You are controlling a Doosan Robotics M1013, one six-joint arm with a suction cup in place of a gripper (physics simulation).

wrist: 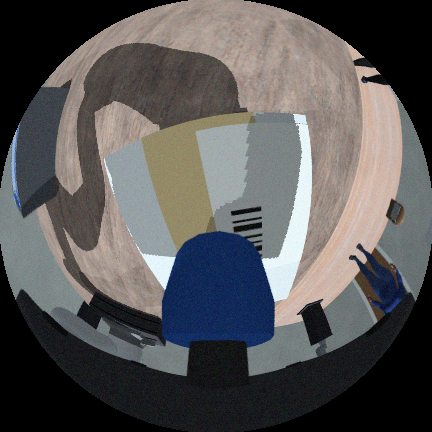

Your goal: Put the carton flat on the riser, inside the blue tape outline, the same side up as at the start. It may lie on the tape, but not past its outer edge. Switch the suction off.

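Seen in the pictures: hand, its tool point: point(217, 266); arm's base, origin of its link: point(128, 331).
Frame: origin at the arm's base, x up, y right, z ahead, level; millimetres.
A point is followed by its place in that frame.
Observation:
The carton point(222, 165) @[x 29, y 343, z 575 mm] is a pale box with a tan tape band and a black barcode on its top face. It lies flat on the table point(295, 60) @[x -71, y 445, z 743 mm], with part of its top in shadow. My blue suction cup point(218, 245) is right over its near part, very close to the top face or on it. The cup hides the place where they would meet, so contact and grip cannot be told. The riser point(40, 140) is a dark grey block at the left edge of the view. A thin strip of its blue tape outline point(15, 172) shows at a steep slant.
The arm's shadow crosses the table left of and beyond the carton. The table's pale edge point(382, 150) curves down the right side. A person in blue point(385, 290), a black stand-mounted panel point(317, 322) and dark equipment point(125, 315) @[x -35, y 49, z 136 mm] are beyond the table.

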